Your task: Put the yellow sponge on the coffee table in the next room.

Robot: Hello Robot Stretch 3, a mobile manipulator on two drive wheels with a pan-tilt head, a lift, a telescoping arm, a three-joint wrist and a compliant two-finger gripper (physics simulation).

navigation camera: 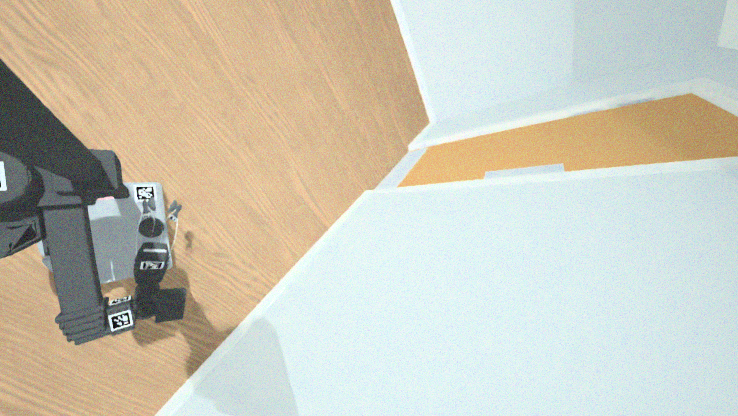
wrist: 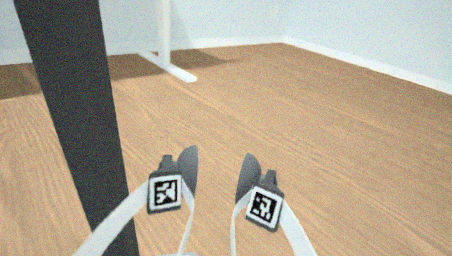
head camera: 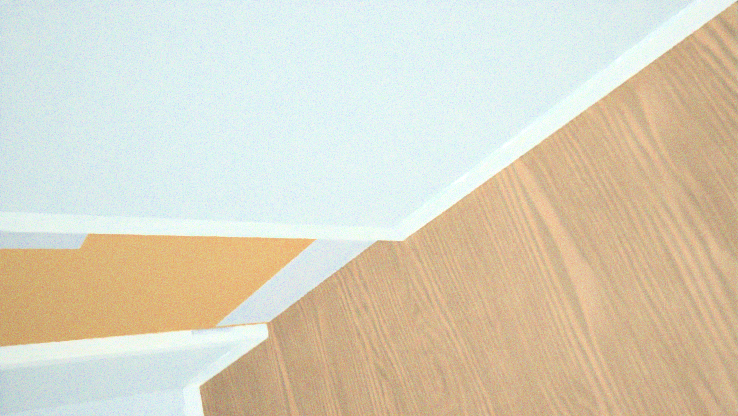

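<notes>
My gripper (navigation camera: 161, 208) (wrist: 219, 167) is open, with a gap between its two grey fingertips and nothing between them. In the navigation view it is folded in over the robot's grey base (navigation camera: 116, 248), above the wood floor. The yellow sponge and the coffee table do not show in these views.
A pale wall (head camera: 310, 113) (navigation camera: 490, 289) with a white skirting stands beside the wood floor (head camera: 516, 310) (navigation camera: 258, 129) (wrist: 300, 125). A white-edged opening shows a flat orange surface (head camera: 155, 284) (navigation camera: 568, 139). In the wrist view, a white upright (wrist: 164, 35) stands on a foot behind the dark mast (wrist: 75, 100).
</notes>
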